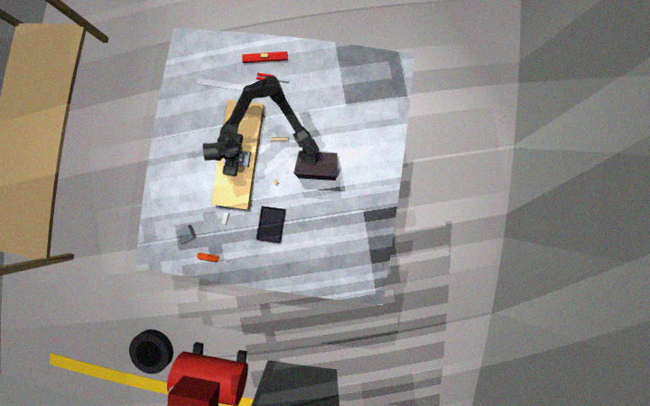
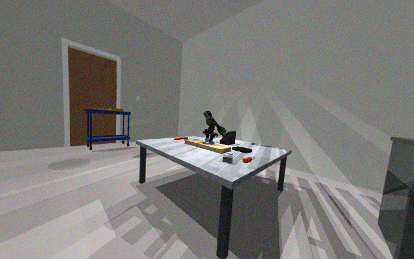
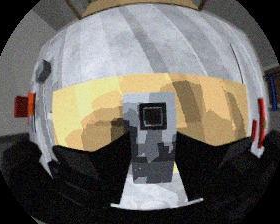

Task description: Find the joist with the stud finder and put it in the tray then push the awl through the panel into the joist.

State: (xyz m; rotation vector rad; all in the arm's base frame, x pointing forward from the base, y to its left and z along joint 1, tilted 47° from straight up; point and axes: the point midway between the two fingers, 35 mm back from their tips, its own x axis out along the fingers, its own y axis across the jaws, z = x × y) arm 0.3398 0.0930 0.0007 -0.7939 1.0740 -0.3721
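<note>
The dark tray is 240 mm behind my gripper tip, 270 mm to the left of it and 50 mm below it. Round my gripper tip: orange bit: 210 mm behind, 70 mm to the left, 60 mm below; then stud finder: 10 mm ahead, 20 mm above; then awl: 150 mm behind, 140 mm to the right, 60 mm below.
</note>
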